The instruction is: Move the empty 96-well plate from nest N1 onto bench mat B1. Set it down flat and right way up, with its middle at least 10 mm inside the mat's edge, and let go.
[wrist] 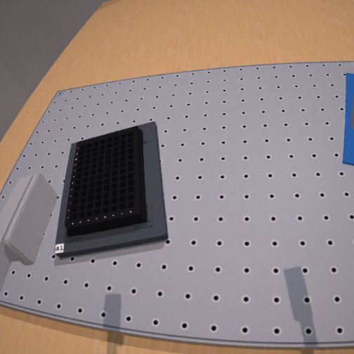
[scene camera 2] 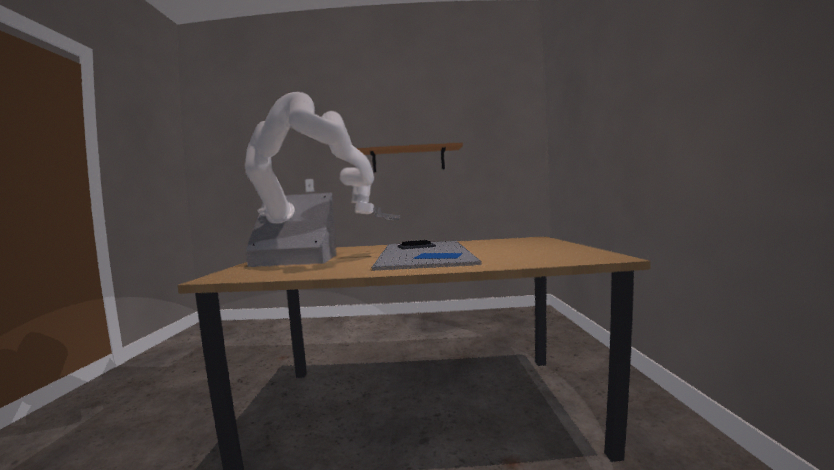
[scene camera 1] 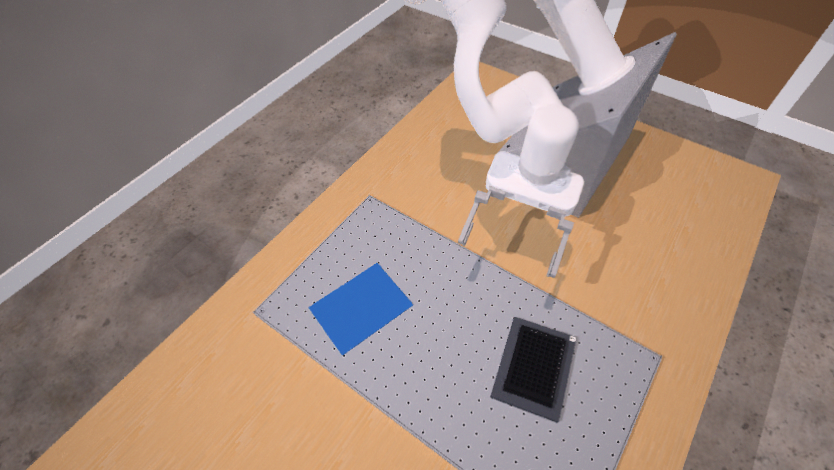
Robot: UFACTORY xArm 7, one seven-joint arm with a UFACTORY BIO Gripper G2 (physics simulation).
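Pixels of known places: hand, tool point: [scene camera 2: 391, 217] [scene camera 1: 509, 248]; arm's base, link origin: [scene camera 2: 280, 213] [scene camera 1: 606, 77].
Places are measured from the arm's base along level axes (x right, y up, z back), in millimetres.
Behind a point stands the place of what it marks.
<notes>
The black 96-well plate [scene camera 1: 534, 366] @(x -77, y -175, z -622 mm) [scene camera 2: 416, 242] @(x -37, y -175, z -610 mm) [wrist: 105, 177] sits flat, wells up, in the dark grey nest [scene camera 1: 525, 404] @(x -86, y -189, z -687 mm) [wrist: 157, 200]. A white A1 label [scene camera 1: 572, 338] @(x -124, y -189, z -533 mm) [wrist: 59, 248] marks one nest corner. The blue bench mat [scene camera 1: 361, 309] @(x 267, y -199, z -656 mm) [scene camera 2: 437, 255] @(x 270, y -199, z -647 mm) [wrist: 349, 147] lies flat, apart from the nest; part of it shows at the right edge of the wrist view. My gripper [scene camera 1: 507, 258] @(x 38, y -47, z -493 mm) [scene camera 2: 389, 216] is wide open and empty. It hangs well above the table beside the pegboard's arm-side edge, clear of both plate and mat. Its fingers point slantwise toward the pegboard.
The grey perforated board [scene camera 1: 443, 326] @(x 105, y -201, z -615 mm) [scene camera 2: 388, 259] @(x 268, y -201, z -455 mm) [wrist: 225, 150] bears the nest and mat on the wooden table [scene camera 1: 233, 373] @(x 421, y -214, z -874 mm) [scene camera 2: 542, 253] @(x 329, y -214, z -1062 mm) [wrist: 210, 35]. The grey angled arm base [scene camera 1: 606, 134] @(x -43, y 34, z -226 mm) [scene camera 2: 291, 251] @(x 151, y -158, z -68 mm) stands behind the gripper. A wall shelf [scene camera 2: 414, 148] hangs in the background.
</notes>
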